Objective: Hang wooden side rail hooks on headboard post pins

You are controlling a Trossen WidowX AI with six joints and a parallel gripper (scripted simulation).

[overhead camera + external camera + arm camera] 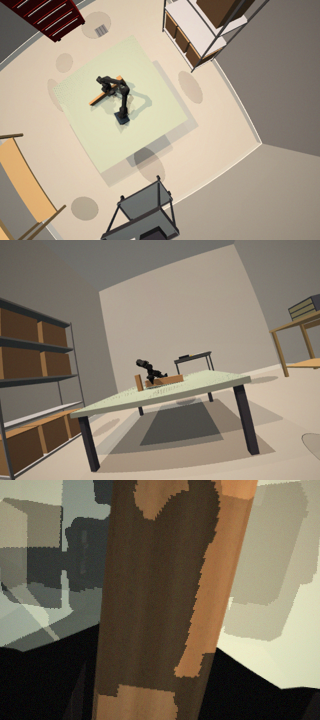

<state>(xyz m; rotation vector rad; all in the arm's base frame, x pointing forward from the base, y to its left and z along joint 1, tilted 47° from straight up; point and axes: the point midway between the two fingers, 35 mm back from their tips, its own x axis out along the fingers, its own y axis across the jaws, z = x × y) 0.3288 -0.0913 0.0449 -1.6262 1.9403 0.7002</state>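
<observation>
Right now the headboard post is 1 cm behind my gripper tip, 15 cm to the right of it and 5 cm above it.
</observation>
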